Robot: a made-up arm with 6 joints. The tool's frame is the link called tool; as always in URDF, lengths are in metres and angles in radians. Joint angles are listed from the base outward. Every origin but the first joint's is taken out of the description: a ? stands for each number. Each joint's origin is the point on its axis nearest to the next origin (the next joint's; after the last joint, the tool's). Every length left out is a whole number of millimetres.
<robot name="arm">
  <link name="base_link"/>
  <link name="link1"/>
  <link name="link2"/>
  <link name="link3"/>
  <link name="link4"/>
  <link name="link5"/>
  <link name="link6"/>
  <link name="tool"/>
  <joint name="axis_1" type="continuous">
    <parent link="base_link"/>
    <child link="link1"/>
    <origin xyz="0 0 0.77" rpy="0 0 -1.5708"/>
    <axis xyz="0 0 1"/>
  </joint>
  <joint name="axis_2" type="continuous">
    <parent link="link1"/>
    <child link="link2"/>
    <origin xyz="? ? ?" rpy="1.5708 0 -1.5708"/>
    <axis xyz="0 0 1"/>
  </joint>
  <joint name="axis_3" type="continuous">
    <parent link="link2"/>
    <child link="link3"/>
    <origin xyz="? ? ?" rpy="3.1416 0 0"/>
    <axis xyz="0 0 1"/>
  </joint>
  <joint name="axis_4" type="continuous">
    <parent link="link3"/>
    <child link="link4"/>
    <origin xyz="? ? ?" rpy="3.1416 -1.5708 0"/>
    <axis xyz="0 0 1"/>
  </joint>
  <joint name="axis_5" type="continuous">
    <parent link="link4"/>
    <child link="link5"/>
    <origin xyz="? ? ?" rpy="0 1.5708 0"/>
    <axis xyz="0 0 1"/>
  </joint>
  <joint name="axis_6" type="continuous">
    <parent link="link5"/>
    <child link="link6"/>
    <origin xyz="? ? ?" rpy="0 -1.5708 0"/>
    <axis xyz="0 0 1"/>
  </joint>
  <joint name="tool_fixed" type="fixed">
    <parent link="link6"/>
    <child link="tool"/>
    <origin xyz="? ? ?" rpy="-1.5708 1.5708 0"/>
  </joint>
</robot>
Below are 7 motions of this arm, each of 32 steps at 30 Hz.
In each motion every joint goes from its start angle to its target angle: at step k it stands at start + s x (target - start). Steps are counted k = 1, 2, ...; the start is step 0. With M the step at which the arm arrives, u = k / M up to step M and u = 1 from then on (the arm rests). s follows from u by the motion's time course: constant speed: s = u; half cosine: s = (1 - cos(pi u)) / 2; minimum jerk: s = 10 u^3 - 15 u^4 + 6 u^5.
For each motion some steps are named. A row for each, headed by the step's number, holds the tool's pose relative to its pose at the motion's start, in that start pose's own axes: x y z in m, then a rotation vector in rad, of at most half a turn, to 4 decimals.
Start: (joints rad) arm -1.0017 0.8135 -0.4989 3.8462 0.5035 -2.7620
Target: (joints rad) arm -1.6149 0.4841 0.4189 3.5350 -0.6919 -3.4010
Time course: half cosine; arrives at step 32
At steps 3, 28, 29, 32:
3: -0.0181 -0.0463 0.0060 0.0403 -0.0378 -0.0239
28: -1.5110 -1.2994 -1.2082 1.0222 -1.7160 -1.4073
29: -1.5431 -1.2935 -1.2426 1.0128 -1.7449 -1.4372
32: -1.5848 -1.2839 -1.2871 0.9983 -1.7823 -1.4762

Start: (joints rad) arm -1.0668 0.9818 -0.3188 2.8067 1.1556 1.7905
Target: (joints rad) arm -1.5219 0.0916 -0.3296 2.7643 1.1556 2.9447
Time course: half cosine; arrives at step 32
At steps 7, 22, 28, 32:
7: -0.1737 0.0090 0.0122 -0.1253 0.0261 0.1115
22: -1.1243 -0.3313 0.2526 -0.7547 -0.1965 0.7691
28: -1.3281 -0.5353 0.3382 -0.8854 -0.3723 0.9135
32: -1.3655 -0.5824 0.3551 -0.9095 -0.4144 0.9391

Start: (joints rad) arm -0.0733 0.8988 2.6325 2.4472 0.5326 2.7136
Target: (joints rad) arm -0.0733 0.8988 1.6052 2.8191 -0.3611 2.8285
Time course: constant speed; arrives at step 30
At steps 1, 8, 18, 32:
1: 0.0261 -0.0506 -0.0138 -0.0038 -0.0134 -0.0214
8: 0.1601 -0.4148 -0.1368 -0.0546 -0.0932 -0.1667
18: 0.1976 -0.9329 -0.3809 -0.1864 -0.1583 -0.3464
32: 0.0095 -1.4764 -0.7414 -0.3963 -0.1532 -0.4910

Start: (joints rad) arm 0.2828 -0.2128 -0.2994 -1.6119 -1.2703 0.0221
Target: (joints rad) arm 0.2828 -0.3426 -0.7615 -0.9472 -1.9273 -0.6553
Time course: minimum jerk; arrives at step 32
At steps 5, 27, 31, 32:
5: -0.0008 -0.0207 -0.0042 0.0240 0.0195 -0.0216
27: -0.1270 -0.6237 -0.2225 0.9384 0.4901 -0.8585
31: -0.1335 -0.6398 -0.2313 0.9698 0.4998 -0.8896
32: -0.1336 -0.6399 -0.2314 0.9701 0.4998 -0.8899

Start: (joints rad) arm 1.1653 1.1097 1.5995 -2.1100 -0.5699 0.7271
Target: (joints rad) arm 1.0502 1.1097 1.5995 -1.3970 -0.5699 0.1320
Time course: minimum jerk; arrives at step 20
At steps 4, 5, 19, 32:
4: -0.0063 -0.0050 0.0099 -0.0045 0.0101 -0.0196
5: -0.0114 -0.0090 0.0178 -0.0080 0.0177 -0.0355
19: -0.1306 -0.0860 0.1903 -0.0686 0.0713 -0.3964
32: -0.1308 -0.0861 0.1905 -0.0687 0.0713 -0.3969

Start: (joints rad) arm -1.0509 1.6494 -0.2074 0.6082 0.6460 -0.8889
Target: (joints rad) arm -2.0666 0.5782 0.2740 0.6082 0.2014 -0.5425
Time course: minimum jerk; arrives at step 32
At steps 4, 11, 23, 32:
4: 0.0051 0.0055 0.0454 0.0006 -0.0239 0.0009
11: -0.0716 -0.0063 0.6568 0.0118 -0.3395 -0.0307
23: -1.7320 -0.6532 1.6891 0.0847 -1.2039 -0.5877
32: -2.2443 -0.7517 1.6054 0.1077 -1.3478 -0.7889

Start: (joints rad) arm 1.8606 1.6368 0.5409 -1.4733 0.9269 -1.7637
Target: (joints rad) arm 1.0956 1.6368 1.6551 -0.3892 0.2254 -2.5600
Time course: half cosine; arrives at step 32
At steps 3, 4, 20, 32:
3: 0.0218 0.0136 -0.0431 0.0301 0.0195 -0.0089
4: 0.0386 0.0253 -0.0761 0.0528 0.0347 -0.0154
20: 0.5209 1.1970 -1.0290 0.5654 0.6367 -0.0528
32: 0.4744 2.0052 -1.1296 0.5612 0.8131 0.0834

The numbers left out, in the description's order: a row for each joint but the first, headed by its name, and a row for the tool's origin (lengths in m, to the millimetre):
axis_2: 0 0.2 0
axis_3: 0 0.53 0
axis_4: -1.62 -0.18 0
axis_5: 0 0 0
axis_6: 0.19 0 0
tool: 0 0 0

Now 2 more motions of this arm.
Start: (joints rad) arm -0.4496 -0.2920 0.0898 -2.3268 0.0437 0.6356
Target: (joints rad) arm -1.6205 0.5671 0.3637 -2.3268 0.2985 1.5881
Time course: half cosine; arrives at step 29
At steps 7, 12, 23, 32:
7: 0.0598 -0.1128 0.3039 -0.1810 -0.1843 -0.0917
12: 0.0174 -0.2694 0.8681 -0.4444 -0.4772 -0.2956
23: -0.8201 -0.4830 2.0659 -0.7780 -1.0247 -0.9885
32: -1.0819 -0.5090 2.2209 -0.7831 -1.0976 -1.1470

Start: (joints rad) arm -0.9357 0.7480 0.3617 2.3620 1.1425 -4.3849
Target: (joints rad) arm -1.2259 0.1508 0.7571 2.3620 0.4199 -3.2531
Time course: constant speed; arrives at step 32
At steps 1, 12, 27, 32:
1: -0.0538 0.0242 -0.0190 -0.0483 -0.0080 0.0509
12: -0.6953 0.1647 -0.2512 -0.5569 -0.2144 0.5917
27: -1.5740 -0.0536 -0.6405 -1.1088 -0.8419 1.2239
32: -1.8228 -0.2298 -0.7871 -1.2268 -1.1365 1.3917

